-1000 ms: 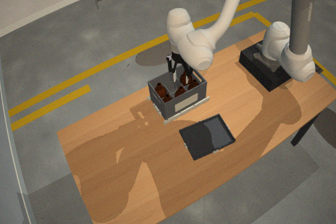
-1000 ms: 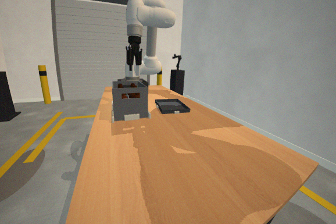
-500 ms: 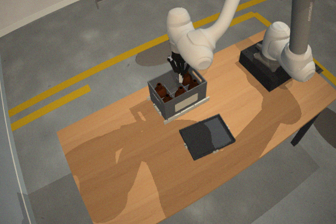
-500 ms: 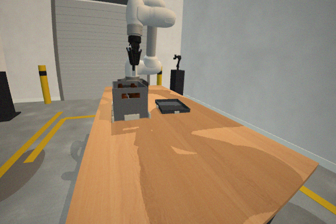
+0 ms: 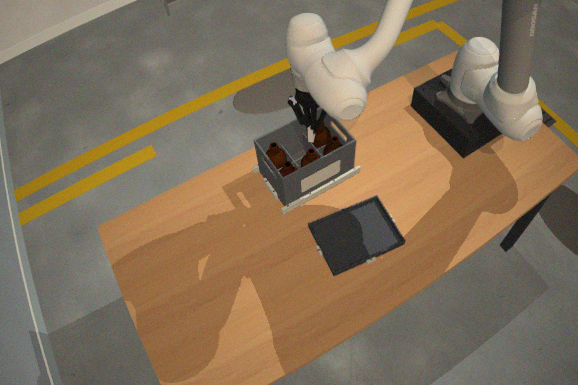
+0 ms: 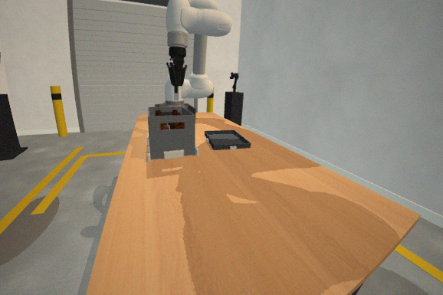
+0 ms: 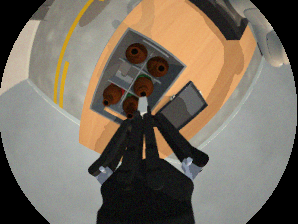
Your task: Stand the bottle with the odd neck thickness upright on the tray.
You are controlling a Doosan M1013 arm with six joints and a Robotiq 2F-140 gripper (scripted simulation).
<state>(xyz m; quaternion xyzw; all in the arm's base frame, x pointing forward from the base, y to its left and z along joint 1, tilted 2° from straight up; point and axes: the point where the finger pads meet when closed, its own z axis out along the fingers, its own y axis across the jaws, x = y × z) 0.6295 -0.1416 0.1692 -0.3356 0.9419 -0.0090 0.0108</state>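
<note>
The grey crate lies 40 mm to the right of my hand and 170 mm below it. From my hand the other things lie so: dark tray 30 mm ahead, 260 mm to the left, 240 mm below; glass bottle 170 mm below.
</note>
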